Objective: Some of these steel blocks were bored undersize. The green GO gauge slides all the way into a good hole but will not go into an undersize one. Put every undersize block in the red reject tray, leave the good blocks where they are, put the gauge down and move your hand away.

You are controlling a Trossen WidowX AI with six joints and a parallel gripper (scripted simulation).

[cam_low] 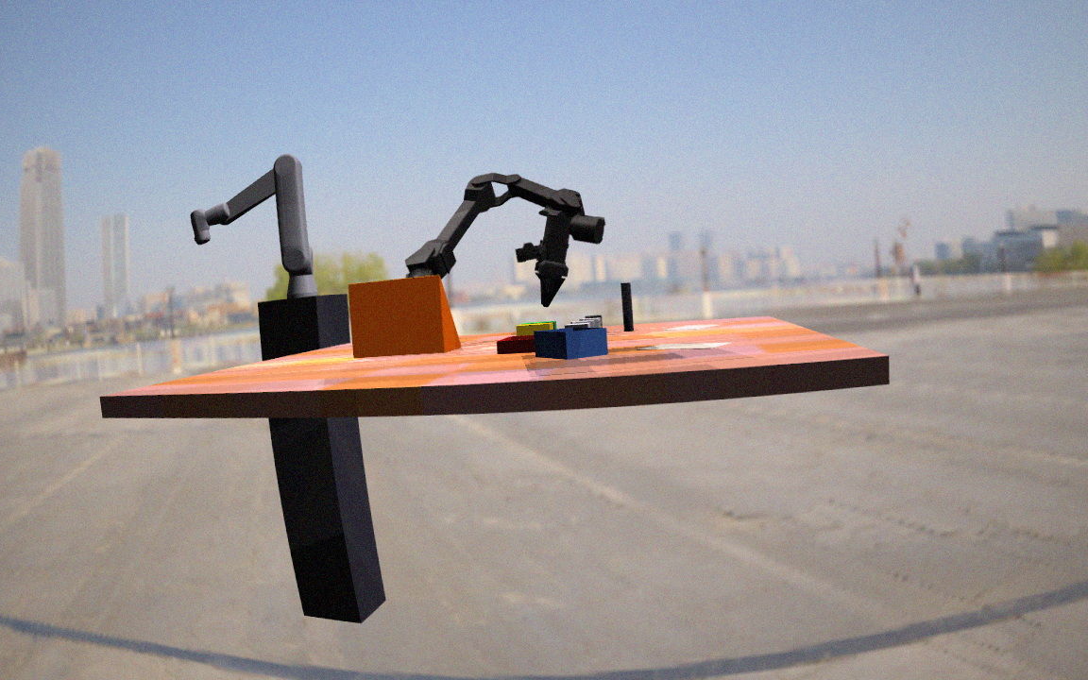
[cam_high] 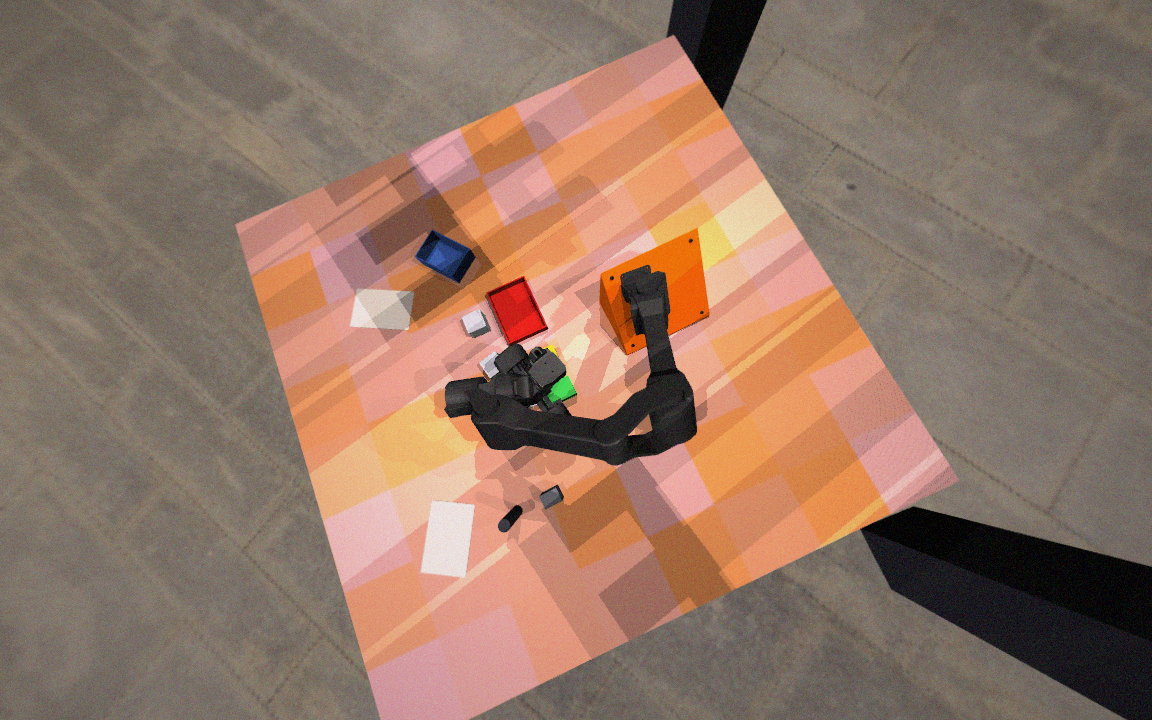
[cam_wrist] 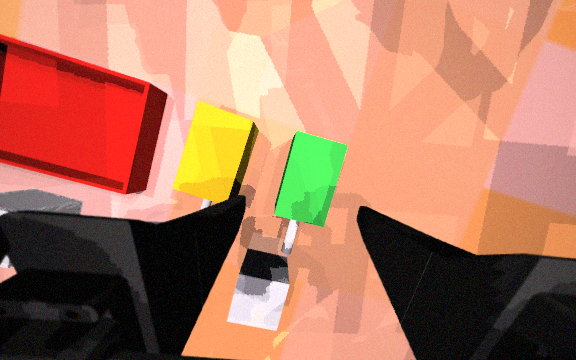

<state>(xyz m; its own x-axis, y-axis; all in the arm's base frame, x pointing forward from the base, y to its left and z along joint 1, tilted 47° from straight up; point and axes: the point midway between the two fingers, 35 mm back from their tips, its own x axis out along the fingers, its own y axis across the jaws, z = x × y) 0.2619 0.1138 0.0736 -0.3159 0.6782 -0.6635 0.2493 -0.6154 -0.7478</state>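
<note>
Right now the red reject tray is 10 mm ahead of my gripper tip, 210 mm to the right of it and 70 mm below it. The rest, counted from my gripper tip: yellow gauge 20 mm ahead, 70 mm to the right, 60 mm below; then green GO gauge 10 mm ahead, 10 mm to the left, 60 mm below; then small dark cube 80 mm ahead, 210 mm to the left, 60 mm below.
</note>
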